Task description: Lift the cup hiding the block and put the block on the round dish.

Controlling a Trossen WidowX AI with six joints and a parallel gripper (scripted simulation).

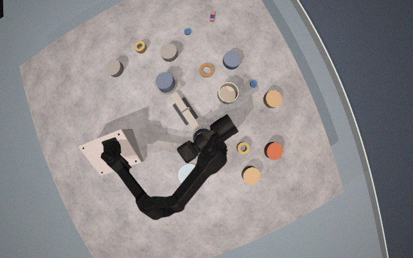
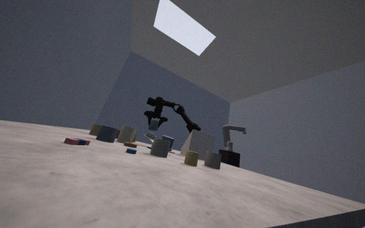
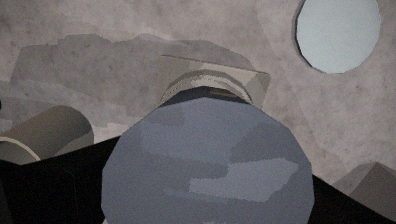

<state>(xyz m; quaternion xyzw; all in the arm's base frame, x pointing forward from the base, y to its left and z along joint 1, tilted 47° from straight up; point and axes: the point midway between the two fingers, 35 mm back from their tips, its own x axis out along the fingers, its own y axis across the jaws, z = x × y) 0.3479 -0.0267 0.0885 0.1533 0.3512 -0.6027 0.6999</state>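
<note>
Now: the green block 1 cm to the left of my gripper tip and 6 cm below it. Round my gripper tip: pale blue round dish 10 cm behind, 13 cm to the right, 15 cm below; then balance beam 4 cm behind, 13 cm to the left, 11 cm below; then beige cup 14 cm ahead, 14 cm to the left, 11 cm below.
</note>
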